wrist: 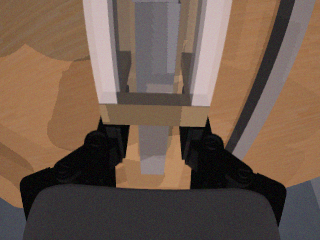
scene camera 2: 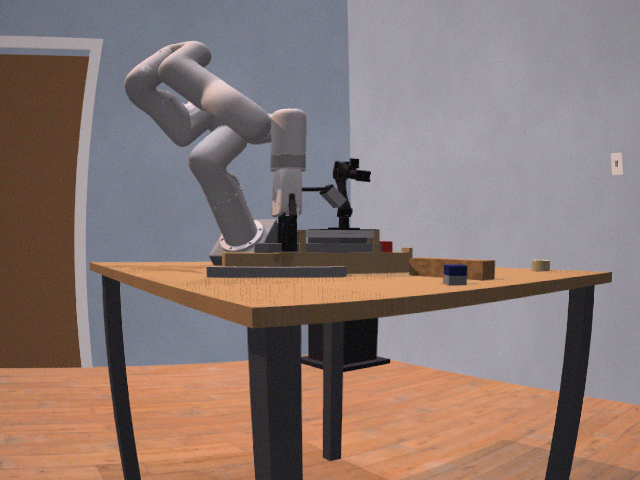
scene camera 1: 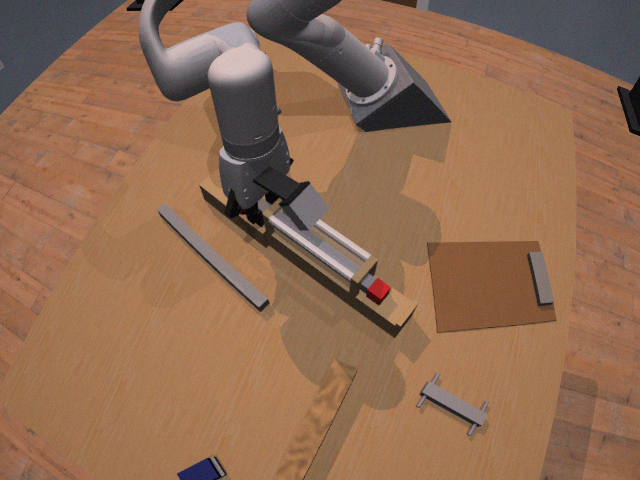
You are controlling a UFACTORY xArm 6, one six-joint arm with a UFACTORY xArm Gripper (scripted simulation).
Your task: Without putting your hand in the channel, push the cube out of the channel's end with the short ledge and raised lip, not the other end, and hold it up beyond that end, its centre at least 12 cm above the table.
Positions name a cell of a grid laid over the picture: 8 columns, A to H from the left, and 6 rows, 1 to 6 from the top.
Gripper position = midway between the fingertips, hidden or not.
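A long grey bar (scene camera 1: C4) is visible, and scene camera 2 shows the bar (scene camera 2: E4) as well. There is a brown mat (scene camera 1: F4), and in the wrist view the brown mat is out of frame. A grey pegged piece (scene camera 1: F5) is also part of the scene, and in the wrist view the grey pegged piece is out of frame. The gripper (scene camera 1: D3) can be seen again from scene camera 2, the gripper (scene camera 2: D4).
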